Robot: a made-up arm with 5 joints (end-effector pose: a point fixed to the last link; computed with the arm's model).
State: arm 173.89 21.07 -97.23 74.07 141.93
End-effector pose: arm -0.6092 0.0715 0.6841 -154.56 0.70 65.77
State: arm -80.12 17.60 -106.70 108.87 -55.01
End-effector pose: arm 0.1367 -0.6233 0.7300 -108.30 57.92 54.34
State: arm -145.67 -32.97 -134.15 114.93 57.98
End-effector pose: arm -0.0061 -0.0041 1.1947 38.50 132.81 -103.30
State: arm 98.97 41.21 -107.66 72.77 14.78
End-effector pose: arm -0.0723 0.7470 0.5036 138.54 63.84 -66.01
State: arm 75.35 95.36 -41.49 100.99 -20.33
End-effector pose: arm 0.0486 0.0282 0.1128 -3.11 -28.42 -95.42
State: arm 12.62 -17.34 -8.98 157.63 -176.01
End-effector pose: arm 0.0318 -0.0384 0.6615 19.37 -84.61 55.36
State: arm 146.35 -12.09 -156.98 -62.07 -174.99
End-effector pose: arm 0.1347 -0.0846 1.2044 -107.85 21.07 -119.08
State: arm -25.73 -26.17 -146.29 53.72 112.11
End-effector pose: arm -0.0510 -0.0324 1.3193 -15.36 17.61 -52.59
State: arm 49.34 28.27 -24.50 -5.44 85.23
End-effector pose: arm 0.3435 0.2786 0.3725 -115.59 77.54 37.92
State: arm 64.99 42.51 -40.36 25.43 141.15
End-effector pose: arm 0.2397 0.3566 0.2579 -96.24 129.74 3.93
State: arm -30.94 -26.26 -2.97 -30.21 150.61
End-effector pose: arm 0.1945 -0.1588 0.6608 30.01 72.54 -36.57
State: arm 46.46 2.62 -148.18 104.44 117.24
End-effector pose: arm 0.3229 0.2297 1.1285 -62.80 71.69 24.39
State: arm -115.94 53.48 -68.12 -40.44 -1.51
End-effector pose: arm -0.2955 -0.6551 0.3828 -68.35 150.62 -53.25
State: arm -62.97 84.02 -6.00 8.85 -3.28
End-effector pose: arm 0.0465 -0.0971 0.1281 -28.48 67.72 105.93
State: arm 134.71 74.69 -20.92 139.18 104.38
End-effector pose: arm -0.0686 0.1263 0.3611 30.18 -24.00 90.75
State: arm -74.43 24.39 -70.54 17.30 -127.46
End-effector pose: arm 0.2091 -0.6571 0.5745 146.39 11.26 -56.52
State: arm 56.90 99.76 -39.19 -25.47 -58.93
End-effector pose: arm 0.1413 0.1607 -0.0955 87.24 82.68 -93.99
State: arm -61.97 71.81 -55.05 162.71 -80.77
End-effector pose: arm 0.1802 -0.2925 0.2802 36.49 -30.92 65.90
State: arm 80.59 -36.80 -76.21 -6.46 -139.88
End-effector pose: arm 0.0436 0.0887 1.1445 44.08 69.46 107.95
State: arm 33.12 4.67 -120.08 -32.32 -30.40
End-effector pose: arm 0.3098 0.1543 1.2040 -86.50 -41.79 -114.06
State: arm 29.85 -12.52 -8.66 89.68 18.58
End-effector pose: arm 0.1237 0.0005 0.4754 100.52 -51.17 -109.58
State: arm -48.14 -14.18 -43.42 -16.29 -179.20
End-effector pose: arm 0.2769 -0.3264 0.8208 64.70 41.62 -41.54
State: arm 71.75 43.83 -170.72 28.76 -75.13
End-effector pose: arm 0.2322 0.6268 1.0269 -104.15 -117.25 -87.27
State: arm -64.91 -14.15 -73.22 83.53 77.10
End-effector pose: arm 0.1608 -0.4083 0.8280 -8.12 132.96 -16.30
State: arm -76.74 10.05 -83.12 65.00 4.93
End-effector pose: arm 0.1515 -0.6348 0.7270 -78.55 115.07 8.38
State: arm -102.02 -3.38 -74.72 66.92 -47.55
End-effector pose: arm -0.0770 -0.5322 0.7908 -108.18 102.30 23.89
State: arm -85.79 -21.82 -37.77 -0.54 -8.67
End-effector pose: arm 0.0418 -0.3918 0.8389 -111.19 120.98 -48.32
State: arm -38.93 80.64 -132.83 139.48 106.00
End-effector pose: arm 0.4826 -0.4461 0.1542 -15.42 -144.51 -54.76
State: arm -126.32 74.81 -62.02 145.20 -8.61
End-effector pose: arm -0.1472 -0.2435 0.1983 32.37 -6.59 70.02
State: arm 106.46 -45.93 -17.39 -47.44 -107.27
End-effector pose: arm -0.0106 0.0644 0.8602 47.74 123.32 121.02
